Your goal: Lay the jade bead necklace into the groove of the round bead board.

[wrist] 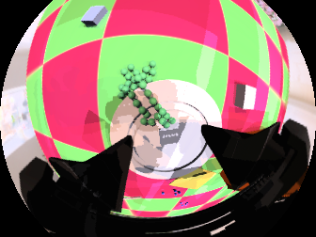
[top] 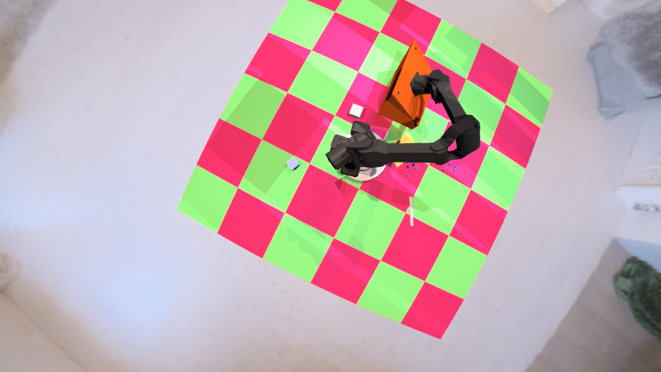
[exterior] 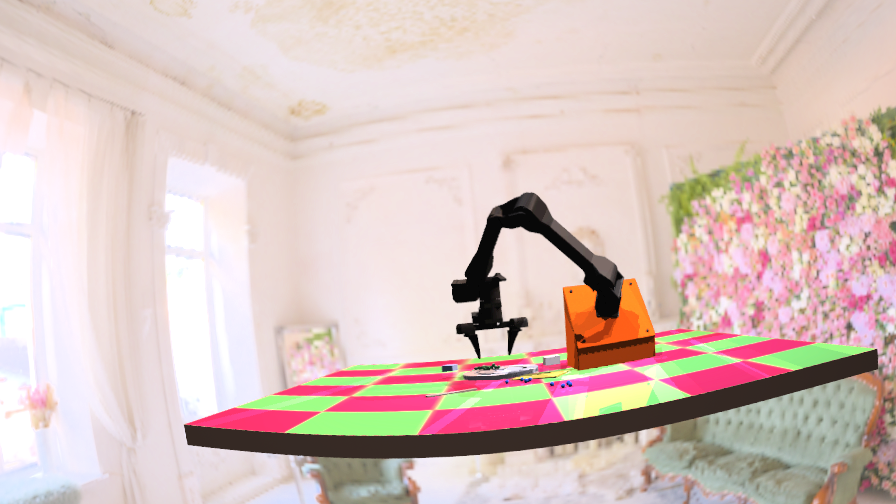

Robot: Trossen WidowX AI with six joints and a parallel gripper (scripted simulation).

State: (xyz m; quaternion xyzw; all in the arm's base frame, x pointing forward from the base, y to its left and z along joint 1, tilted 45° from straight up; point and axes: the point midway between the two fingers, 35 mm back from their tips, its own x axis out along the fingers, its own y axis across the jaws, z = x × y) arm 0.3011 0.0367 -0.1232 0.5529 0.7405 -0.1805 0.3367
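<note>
The round bead board lies 40 mm to the left of my gripper tip, 40 mm below it and 20 mm behind it. The rest, counted from my gripper tip: pale blue cube: 180 mm to the right, 160 mm ahead, 40 mm below; then white cube: 150 mm behind, 80 mm to the right, 30 mm below; then yellow patch: 160 mm to the left, 130 mm behind, 40 mm below.
</note>
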